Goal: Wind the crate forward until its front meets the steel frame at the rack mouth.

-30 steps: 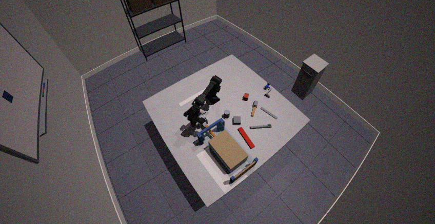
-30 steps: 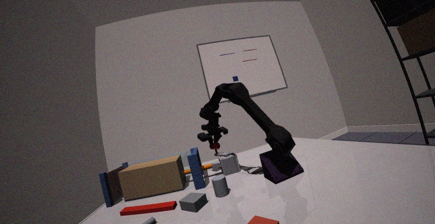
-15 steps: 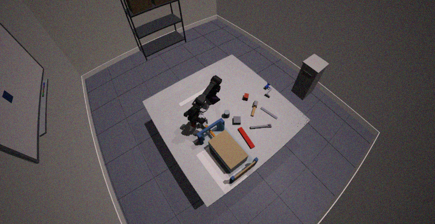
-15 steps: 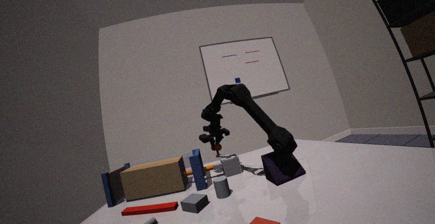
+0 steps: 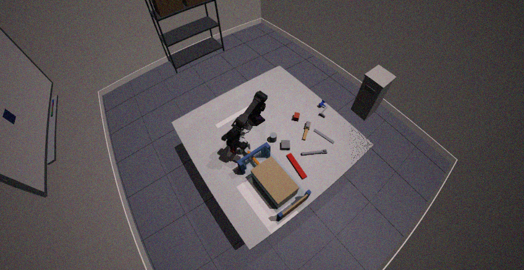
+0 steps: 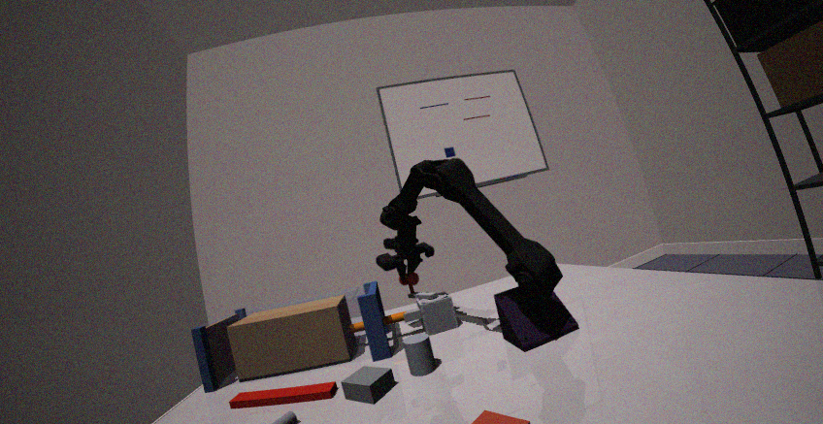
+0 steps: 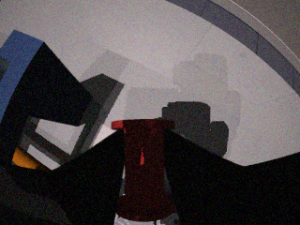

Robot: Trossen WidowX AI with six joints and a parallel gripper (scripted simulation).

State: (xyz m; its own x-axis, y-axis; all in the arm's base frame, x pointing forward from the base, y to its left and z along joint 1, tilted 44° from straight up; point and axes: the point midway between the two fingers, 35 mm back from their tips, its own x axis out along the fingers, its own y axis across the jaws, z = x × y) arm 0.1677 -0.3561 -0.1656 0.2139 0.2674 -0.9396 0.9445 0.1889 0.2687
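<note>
The winch handle with red knob lies 2 cm behind my gripper tip, 5 cm to the left of it and 4 cm below it. The rest, counted from my gripper tip: grey block: 19 cm ahead, 37 cm to the left, 13 cm below; blue frame: 12 cm ahead, 9 cm to the left, 4 cm below; grey winch: 6 cm behind, 11 cm to the left, 12 cm below.
</note>
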